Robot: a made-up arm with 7 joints. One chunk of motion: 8 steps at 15 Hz.
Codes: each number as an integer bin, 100 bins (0 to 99) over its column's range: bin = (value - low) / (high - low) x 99, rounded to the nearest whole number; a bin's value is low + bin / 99 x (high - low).
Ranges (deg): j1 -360.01..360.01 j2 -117.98..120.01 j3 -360.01..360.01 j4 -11..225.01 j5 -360.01..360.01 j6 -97.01..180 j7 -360.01..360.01
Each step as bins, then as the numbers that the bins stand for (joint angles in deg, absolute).
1 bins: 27 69 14 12 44 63 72
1 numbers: -163.64 47.89 -258.19 17.61 -40.00 79.27 163.64
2 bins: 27 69 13 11 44 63 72
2 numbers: -163.64 47.89 -265.46 15.22 -40.00 79.27 163.64
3 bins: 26 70 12 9 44 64 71
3 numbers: -170.91 50.30 -272.73 10.46 -40.00 82.07 156.37
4 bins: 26 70 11 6 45 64 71
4 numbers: -170.91 50.30 -280.01 3.30 -32.73 82.07 156.37
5 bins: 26 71 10 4 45 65 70
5 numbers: -170.91 52.70 -287.28 -1.46 -32.73 84.87 149.10
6 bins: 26 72 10 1 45 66 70
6 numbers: -170.91 55.10 -287.28 -8.62 -32.73 87.66 149.10
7 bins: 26 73 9 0 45 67 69
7 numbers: -170.91 57.51 -294.55 -11.00 -32.73 90.46 141.82
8 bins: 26 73 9 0 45 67 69
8 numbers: -170.91 57.51 -294.55 -11.00 -32.73 90.46 141.82
